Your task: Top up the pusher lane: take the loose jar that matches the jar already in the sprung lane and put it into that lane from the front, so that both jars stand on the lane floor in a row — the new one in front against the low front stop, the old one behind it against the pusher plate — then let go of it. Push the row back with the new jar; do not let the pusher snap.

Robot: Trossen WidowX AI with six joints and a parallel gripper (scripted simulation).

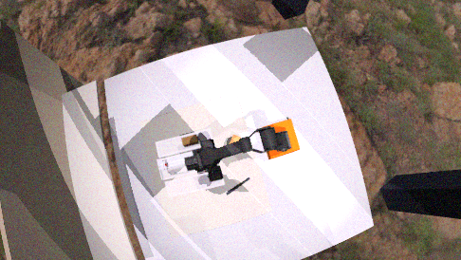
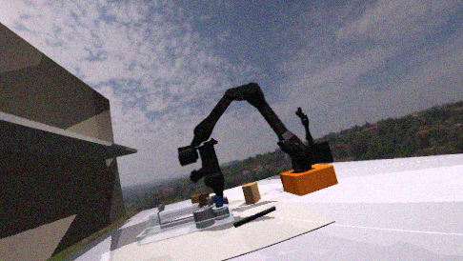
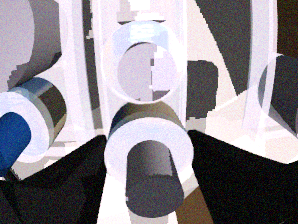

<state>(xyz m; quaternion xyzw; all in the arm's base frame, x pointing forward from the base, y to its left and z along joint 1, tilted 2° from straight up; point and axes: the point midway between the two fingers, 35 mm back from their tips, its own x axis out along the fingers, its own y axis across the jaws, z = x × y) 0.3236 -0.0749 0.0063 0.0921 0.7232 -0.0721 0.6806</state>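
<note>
Now: the clear rack 140 mm ahead of my gripper tip, 60 mm to the right of it and 30 mm below it. Also, from my gripper tip: black rod 50 mm behind, 160 mm to the left, 40 mm below.
</note>
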